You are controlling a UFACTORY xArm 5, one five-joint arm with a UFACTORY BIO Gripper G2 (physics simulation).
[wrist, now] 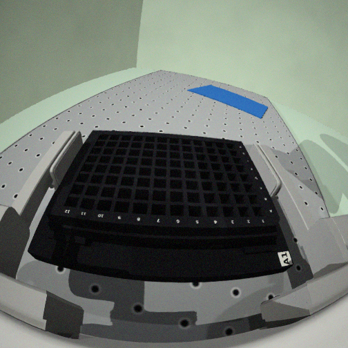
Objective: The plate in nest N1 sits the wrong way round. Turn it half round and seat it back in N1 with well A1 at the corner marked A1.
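The black plate, a grid of square wells numbered 12 to 1 along its near edge, lies level between the fingers in the wrist view. Its column 1 and the row letter A are at the near right corner. My gripper is shut on the plate, with one finger pad at each short side. The black nest N1 shows below the plate's near edge. Its white A1 label is at the near right corner, the same side as the plate's well A1. The plate hides most of the nest, and whether it touches the nest's floor cannot be told.
A grey deck with rows of small holes extends around and behind the nest. A flat blue rectangle lies on the deck at the far right. Pale green walls stand behind. Dark shadows fall across the deck in front of the nest.
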